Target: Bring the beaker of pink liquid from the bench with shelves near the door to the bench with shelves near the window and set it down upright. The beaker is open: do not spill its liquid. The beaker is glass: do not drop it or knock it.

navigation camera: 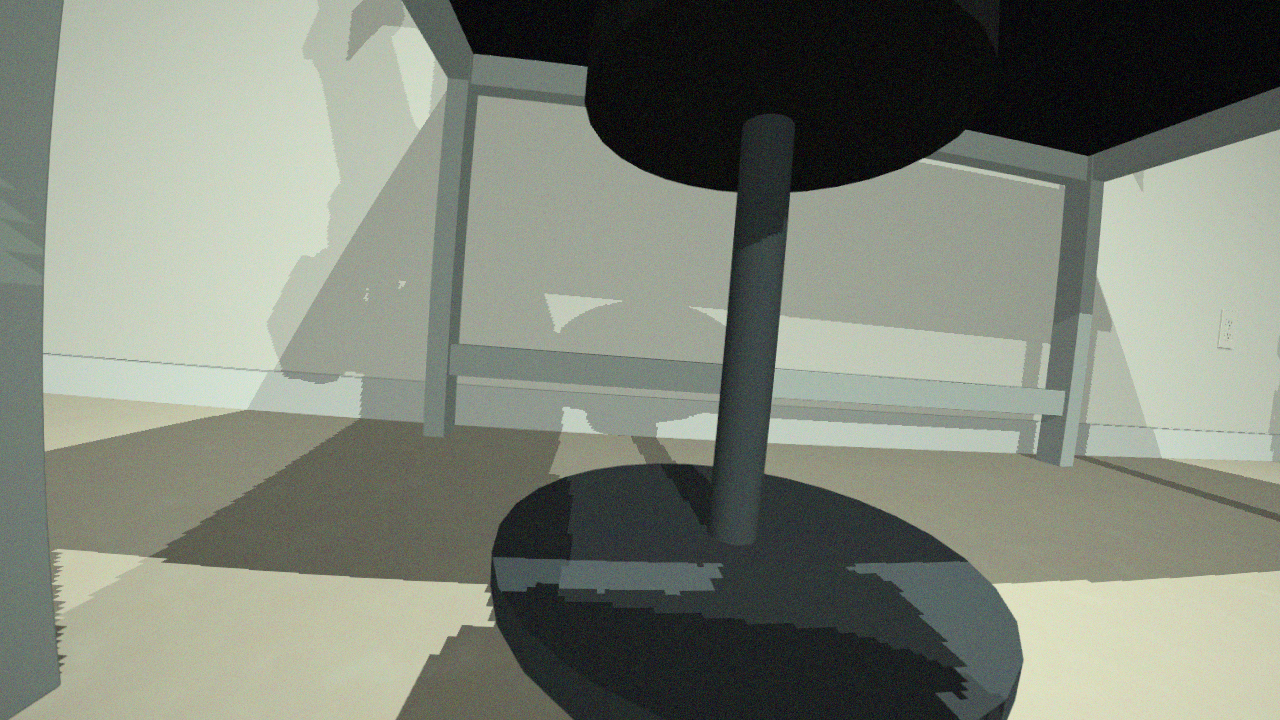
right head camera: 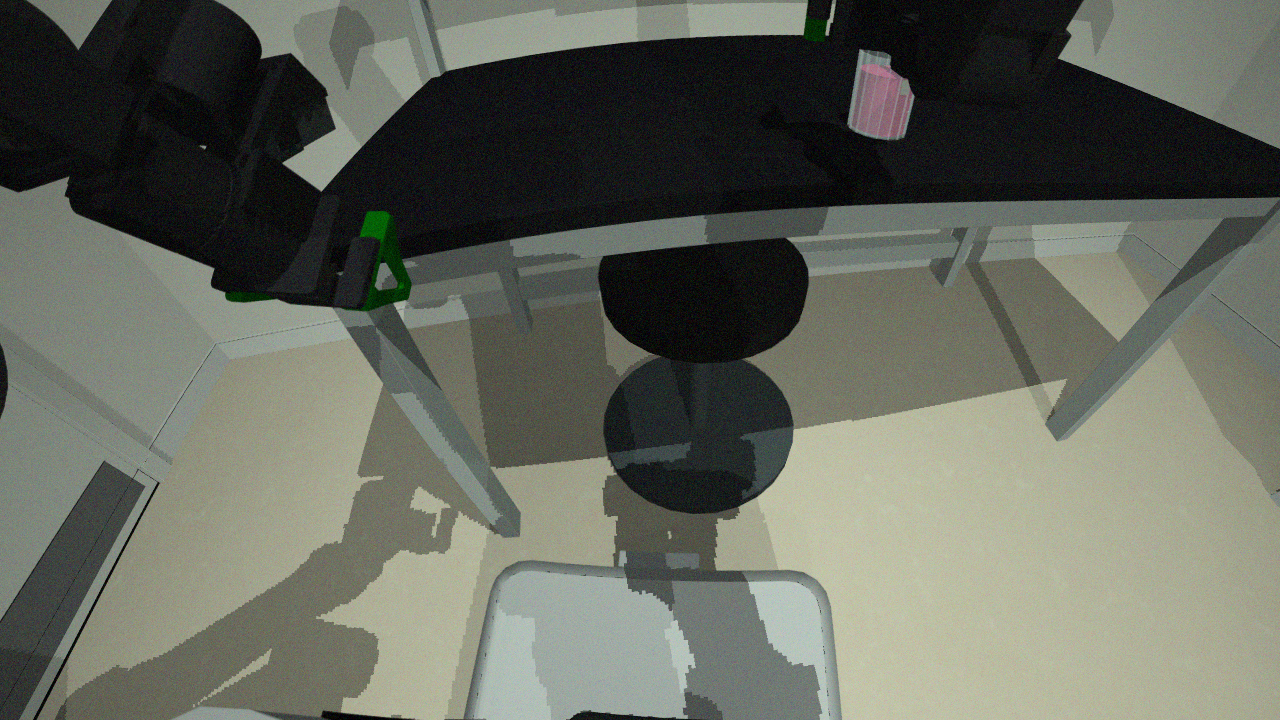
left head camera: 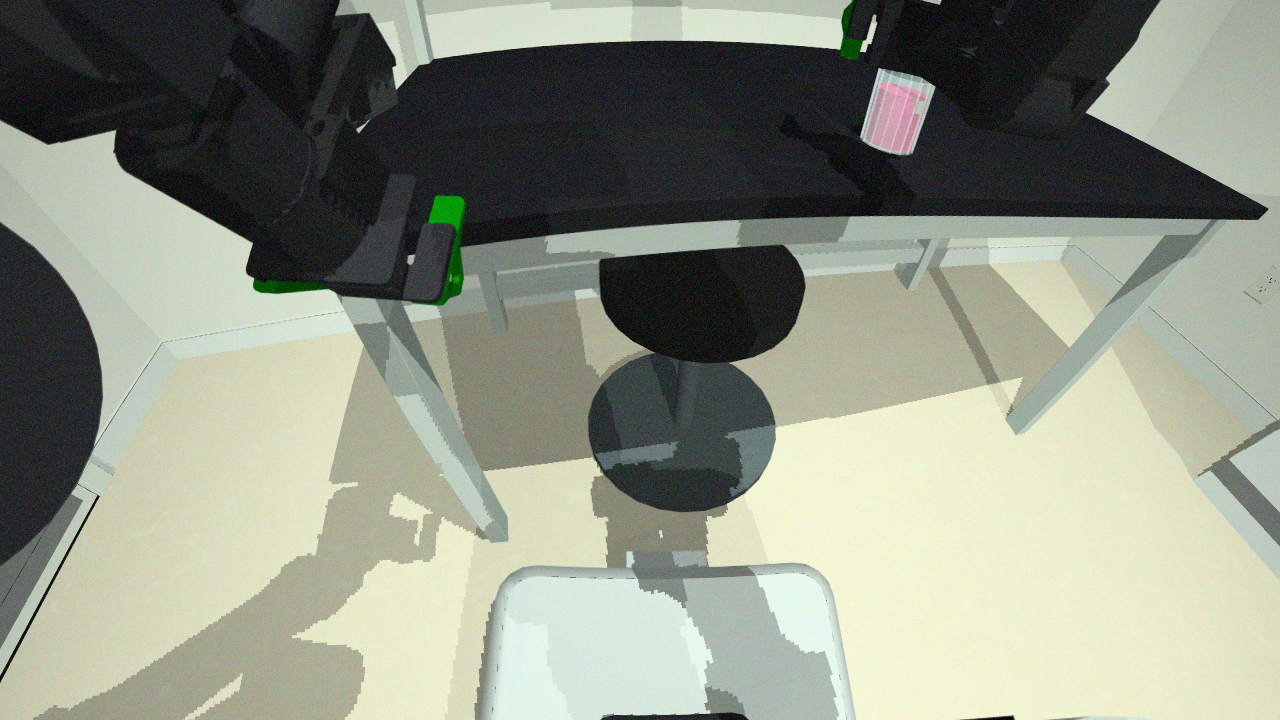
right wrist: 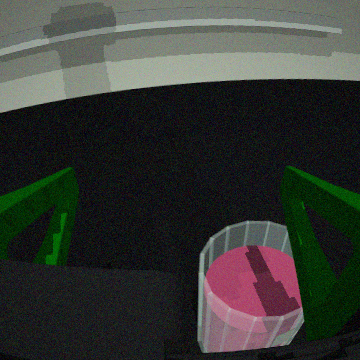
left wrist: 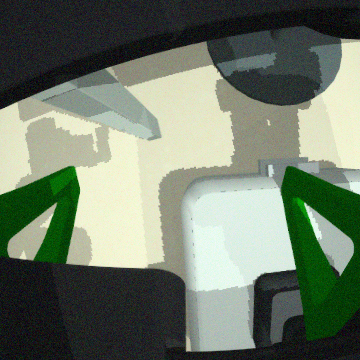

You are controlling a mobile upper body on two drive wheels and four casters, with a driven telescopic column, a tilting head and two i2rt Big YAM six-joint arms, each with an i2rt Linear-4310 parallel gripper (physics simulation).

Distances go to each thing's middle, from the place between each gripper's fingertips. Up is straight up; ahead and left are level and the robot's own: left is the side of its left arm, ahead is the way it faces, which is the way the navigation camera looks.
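The glass beaker of pink liquid (left head camera: 899, 102) sits 100 mm below my right hand, 10 mm behind it and 40 mm to the right of it.
My left hand is 5 cm below the glass beaker of pink liquid, 50 cm to the left of it and 30 cm short of it.
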